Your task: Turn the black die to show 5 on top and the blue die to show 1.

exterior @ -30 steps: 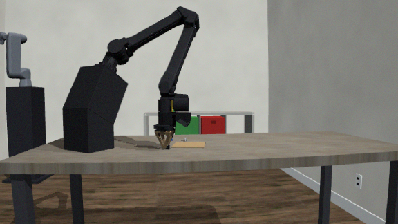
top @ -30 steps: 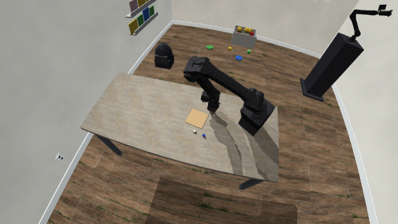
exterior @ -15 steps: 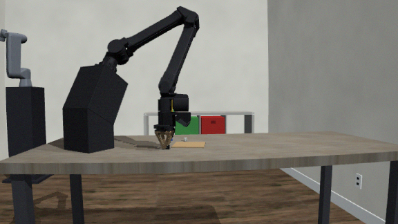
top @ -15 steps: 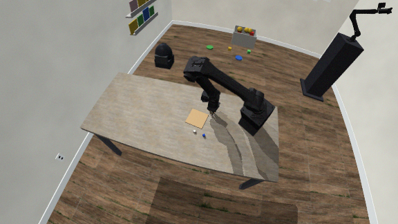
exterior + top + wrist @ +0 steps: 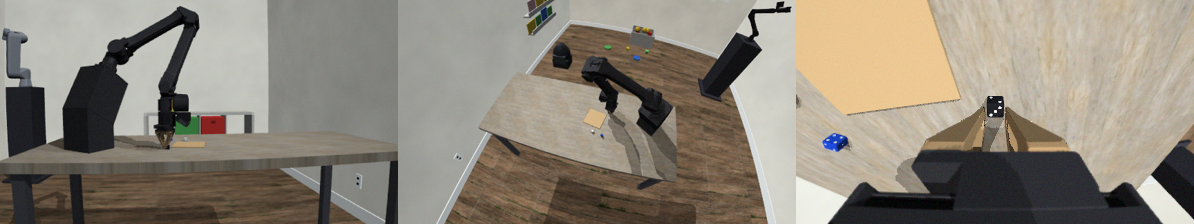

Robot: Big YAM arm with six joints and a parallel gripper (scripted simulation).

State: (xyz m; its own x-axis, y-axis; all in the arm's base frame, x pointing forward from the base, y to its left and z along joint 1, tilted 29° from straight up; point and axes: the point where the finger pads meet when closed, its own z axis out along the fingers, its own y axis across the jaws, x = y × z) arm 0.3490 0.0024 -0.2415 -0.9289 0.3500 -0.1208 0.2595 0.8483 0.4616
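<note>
Right now my hand is 1 cm short of the black die. Also, from my hand: blue die (1 cm ahead, 22 cm to the left); then white die (9 cm ahead, 21 cm to the left); then tan mat (10 cm ahead, 9 cm to the left, 1 cm below).
</note>
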